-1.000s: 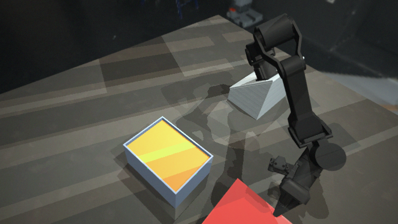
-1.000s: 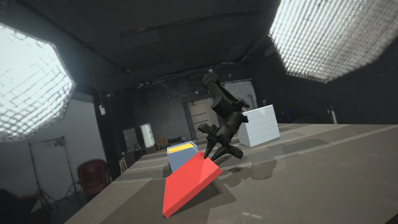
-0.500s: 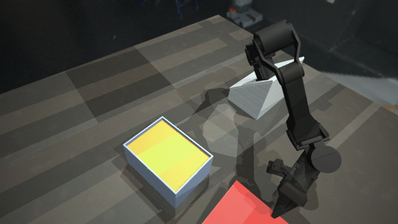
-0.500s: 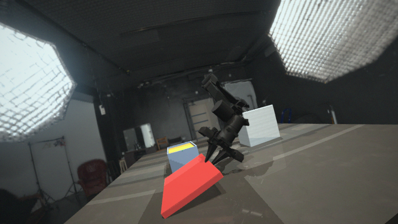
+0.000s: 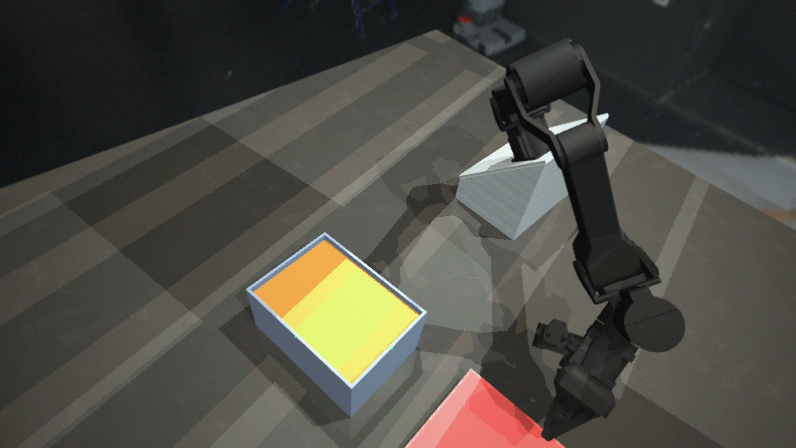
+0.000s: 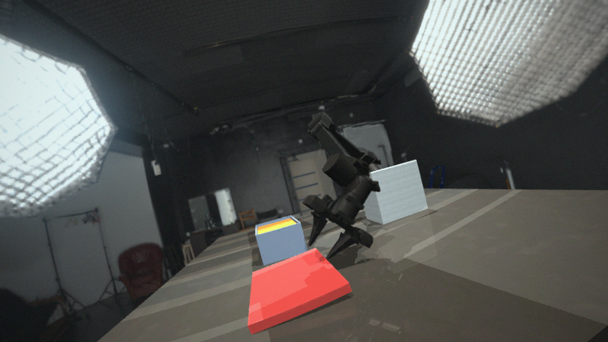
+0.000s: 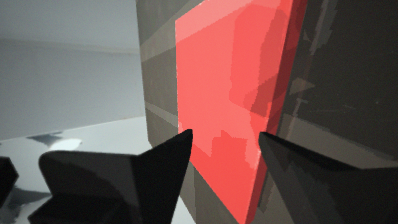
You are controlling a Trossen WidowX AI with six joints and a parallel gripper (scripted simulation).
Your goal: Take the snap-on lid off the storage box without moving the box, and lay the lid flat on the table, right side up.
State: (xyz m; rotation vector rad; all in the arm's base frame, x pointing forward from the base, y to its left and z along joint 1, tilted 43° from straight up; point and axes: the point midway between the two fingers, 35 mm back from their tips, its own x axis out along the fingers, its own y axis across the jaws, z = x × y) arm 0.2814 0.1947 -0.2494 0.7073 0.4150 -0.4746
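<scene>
The red lid is 80 mm ahead of my gripper tip, 10 mm to the left of it and 40 mm below it. Round my gripper tip: storage box 130 mm ahead, 290 mm to the right, 10 mm below.
</scene>
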